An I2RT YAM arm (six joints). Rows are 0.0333 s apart.
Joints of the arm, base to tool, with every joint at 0 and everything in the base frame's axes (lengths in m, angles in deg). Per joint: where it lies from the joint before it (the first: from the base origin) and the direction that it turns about. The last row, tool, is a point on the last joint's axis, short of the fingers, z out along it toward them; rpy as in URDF.
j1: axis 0 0 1 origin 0 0 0.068
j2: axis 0 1 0 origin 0.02 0.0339 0.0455
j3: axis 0 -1 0 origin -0.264 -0.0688 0
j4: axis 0 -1 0 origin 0.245 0.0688 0.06
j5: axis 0 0 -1 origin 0.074 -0.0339 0.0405
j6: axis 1 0 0 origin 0.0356 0 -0.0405
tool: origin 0 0 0 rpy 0 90 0
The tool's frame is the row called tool.
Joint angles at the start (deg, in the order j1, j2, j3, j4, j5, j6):
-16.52 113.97 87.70 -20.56 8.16 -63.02
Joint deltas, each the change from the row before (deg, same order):
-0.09 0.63 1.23 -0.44 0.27 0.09
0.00 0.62 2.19 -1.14 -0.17 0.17
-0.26 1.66 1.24 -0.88 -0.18 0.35
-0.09 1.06 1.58 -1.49 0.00 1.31
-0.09 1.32 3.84 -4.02 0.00 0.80
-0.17 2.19 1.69 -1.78 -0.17 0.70
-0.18 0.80 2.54 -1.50 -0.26 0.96
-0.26 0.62 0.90 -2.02 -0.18 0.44
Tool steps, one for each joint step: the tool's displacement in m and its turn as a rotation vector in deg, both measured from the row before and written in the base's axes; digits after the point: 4 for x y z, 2 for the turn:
0.0030 -0.0018 0.0016 -0.18 -0.13 -0.34
0.0044 -0.0012 0.0061 0.10 -0.50 0.00
0.0039 -0.0032 -0.0069 0.71 1.09 -0.39
0.0030 -0.0017 -0.0012 1.06 0.50 -1.05
0.0045 -0.0021 0.0062 0.90 1.18 -0.69
0.0044 -0.0027 -0.0100 1.19 1.92 -0.60
0.0039 -0.0026 0.0059 0.64 -0.59 -0.77
-0.0007 -0.0019 -0.0023 0.89 1.48 -0.50

